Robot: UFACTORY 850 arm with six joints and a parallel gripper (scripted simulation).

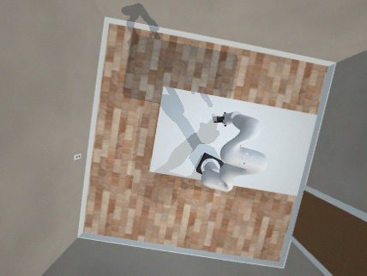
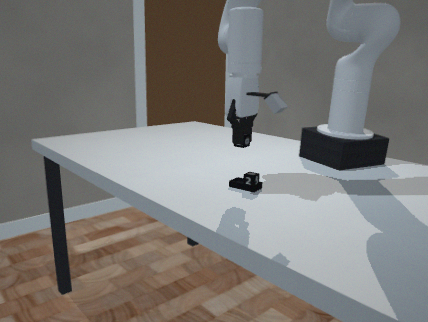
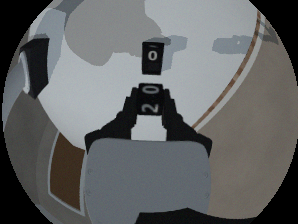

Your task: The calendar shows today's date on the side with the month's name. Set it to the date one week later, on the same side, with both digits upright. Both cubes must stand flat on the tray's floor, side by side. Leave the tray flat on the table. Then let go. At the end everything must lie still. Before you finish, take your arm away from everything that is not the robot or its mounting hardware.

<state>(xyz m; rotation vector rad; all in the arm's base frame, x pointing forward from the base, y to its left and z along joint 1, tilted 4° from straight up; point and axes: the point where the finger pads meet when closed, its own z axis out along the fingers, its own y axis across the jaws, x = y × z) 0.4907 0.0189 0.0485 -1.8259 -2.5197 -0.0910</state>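
Now: hand 130 mm above the black calendar tray, 20 mm to the right of it and 10 mm past it.
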